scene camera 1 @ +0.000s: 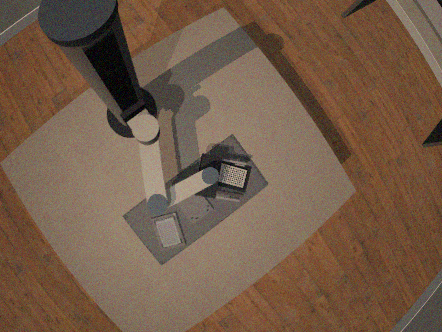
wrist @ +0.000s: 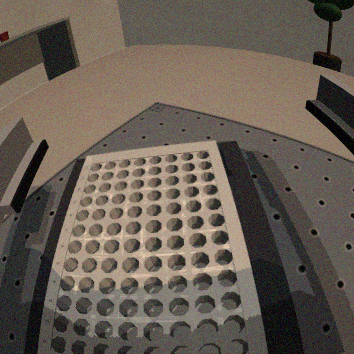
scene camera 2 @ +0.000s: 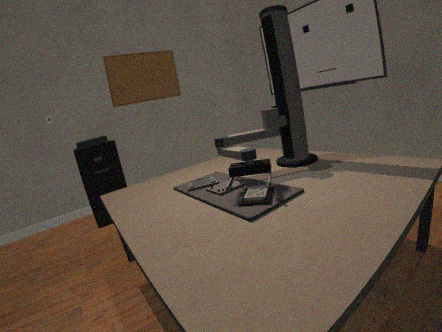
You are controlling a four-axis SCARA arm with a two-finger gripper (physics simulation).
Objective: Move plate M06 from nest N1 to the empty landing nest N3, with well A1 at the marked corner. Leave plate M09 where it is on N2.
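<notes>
A pale plate with rows of round wells (scene camera 1: 234, 176) (scene camera 2: 256, 192) (wrist: 150, 240) sits in a dark-rimmed nest (scene camera 1: 241, 188) (wrist: 250, 240) at the right end of the grey board in scene view 1. My gripper (scene camera 1: 233, 177) (scene camera 2: 250, 184) (wrist: 179, 99) is open and empty, low over this plate, with a finger off each long side and gaps between. A middle nest (scene camera 1: 197, 207) (scene camera 2: 218, 190) has small pegs and bears no plate. A light grey rectangle (scene camera 1: 169, 231) lies in a grey frame at the board's left end; no wells can be made out. Labels M06, M09 and nest numbers are not readable.
The perforated grey board (scene camera 1: 145, 227) (scene camera 2: 245, 212) (wrist: 320, 180) lies on the beige table (scene camera 1: 280, 220) (scene camera 2: 240, 260) (wrist: 210, 75). The arm's column (scene camera 1: 107, 65) (scene camera 2: 290, 90) stands behind the board. The forearm (scene camera 1: 187, 190) (scene camera 2: 236, 151) passes above the board near the middle nest.
</notes>
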